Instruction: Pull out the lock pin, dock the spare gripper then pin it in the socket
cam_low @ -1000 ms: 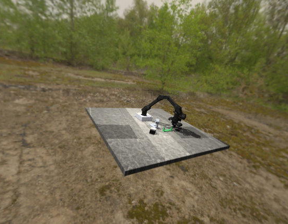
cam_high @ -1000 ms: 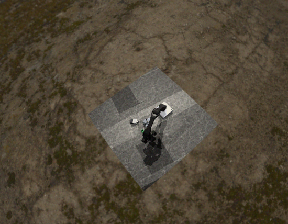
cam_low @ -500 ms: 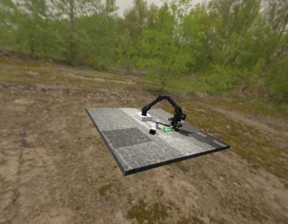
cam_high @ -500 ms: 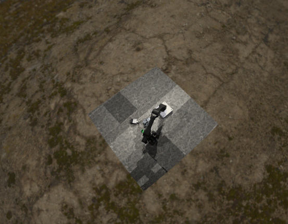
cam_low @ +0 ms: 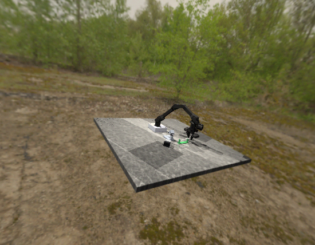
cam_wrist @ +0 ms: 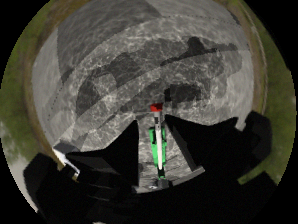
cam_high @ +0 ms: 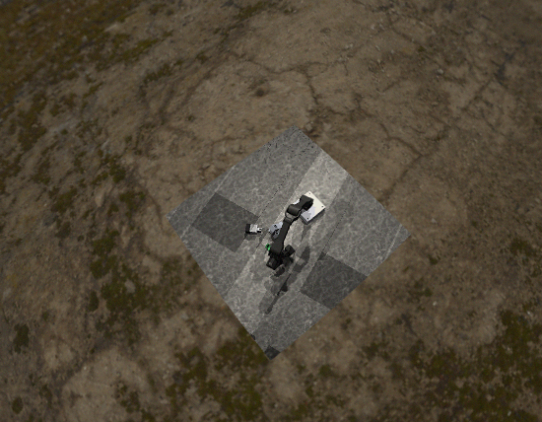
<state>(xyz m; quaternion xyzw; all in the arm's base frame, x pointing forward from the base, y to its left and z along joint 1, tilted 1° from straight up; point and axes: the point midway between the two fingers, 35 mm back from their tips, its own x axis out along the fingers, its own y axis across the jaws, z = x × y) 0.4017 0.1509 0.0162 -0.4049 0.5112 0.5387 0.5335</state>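
Right now my gripper tip is 100 mm to the left of the green mount and 10 mm above it. From my gripper tip the other things lie so: spare gripper: 30 mm behind, 320 mm to the right, 10 mm below; grey mount: 120 mm behind, 190 mm to the right, 20 mm above.
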